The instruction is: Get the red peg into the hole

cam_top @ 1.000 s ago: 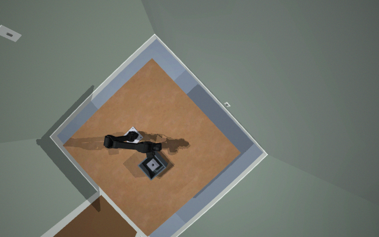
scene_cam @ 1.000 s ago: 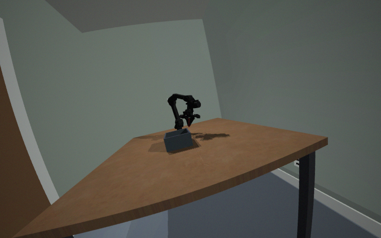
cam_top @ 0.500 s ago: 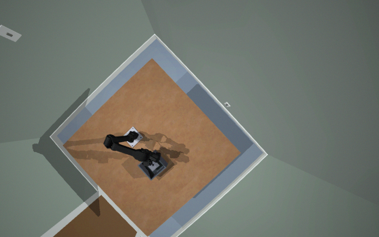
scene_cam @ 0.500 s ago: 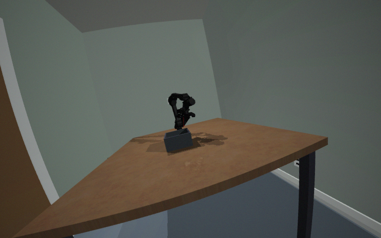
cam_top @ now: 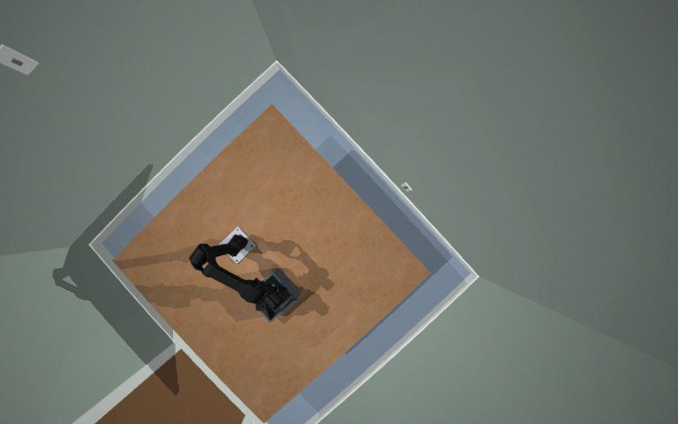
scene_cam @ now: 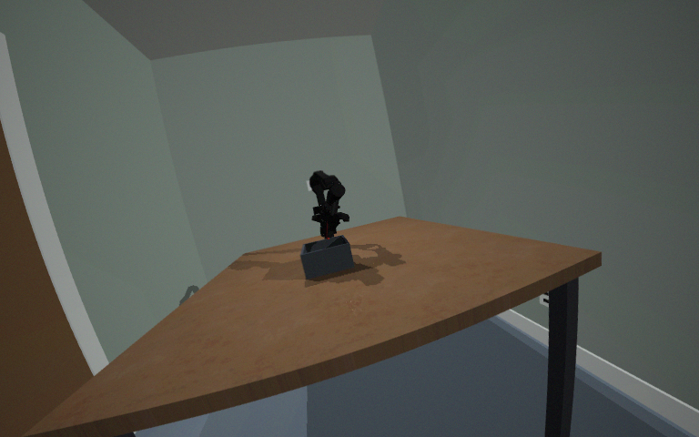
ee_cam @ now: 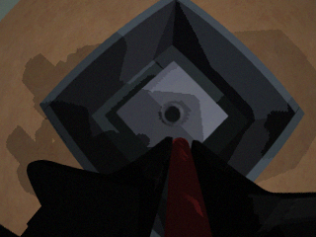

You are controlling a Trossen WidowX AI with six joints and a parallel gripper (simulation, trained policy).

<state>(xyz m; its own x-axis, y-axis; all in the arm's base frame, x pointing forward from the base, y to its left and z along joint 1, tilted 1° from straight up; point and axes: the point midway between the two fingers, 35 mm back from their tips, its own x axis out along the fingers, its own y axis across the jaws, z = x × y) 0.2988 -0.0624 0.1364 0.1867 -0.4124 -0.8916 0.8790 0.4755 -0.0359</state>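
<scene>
My gripper tip is 3 cm below the red peg, 1 cm to the right of it and 1 cm past it. Also, from my gripper tip: grey plate (7 cm below, 2 cm to the right, 2 cm ahead); then dark grey box (9 cm below, 2 cm to the right, 2 cm ahead).
</scene>
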